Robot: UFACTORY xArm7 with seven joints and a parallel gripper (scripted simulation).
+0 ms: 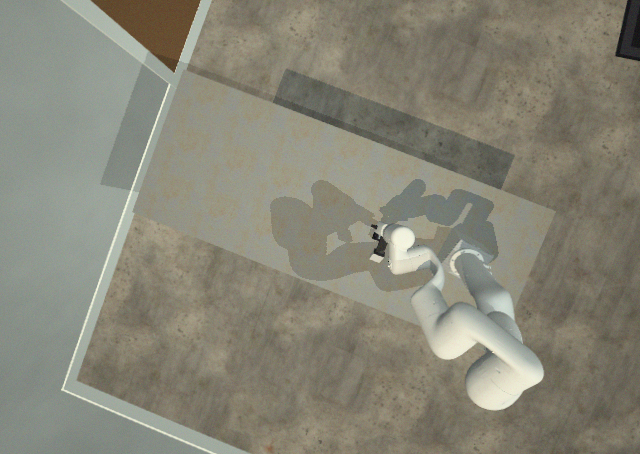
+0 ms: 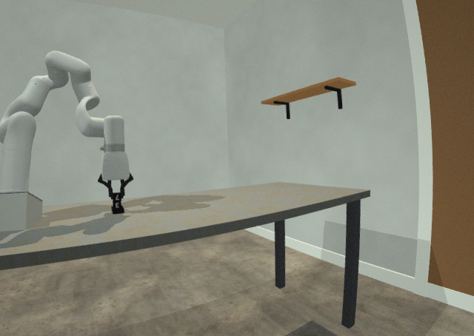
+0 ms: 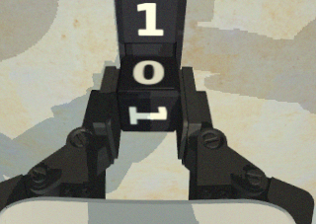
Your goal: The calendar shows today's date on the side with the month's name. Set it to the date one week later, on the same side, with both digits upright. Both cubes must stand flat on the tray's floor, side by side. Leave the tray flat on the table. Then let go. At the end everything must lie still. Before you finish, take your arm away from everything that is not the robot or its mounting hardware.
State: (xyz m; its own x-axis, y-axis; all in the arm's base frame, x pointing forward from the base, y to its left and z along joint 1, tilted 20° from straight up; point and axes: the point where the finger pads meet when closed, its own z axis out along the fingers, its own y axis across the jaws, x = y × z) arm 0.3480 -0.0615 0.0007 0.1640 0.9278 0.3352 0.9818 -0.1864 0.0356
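Now: hand 60 mm above the black calendar tray and 20 mm to the right of it.
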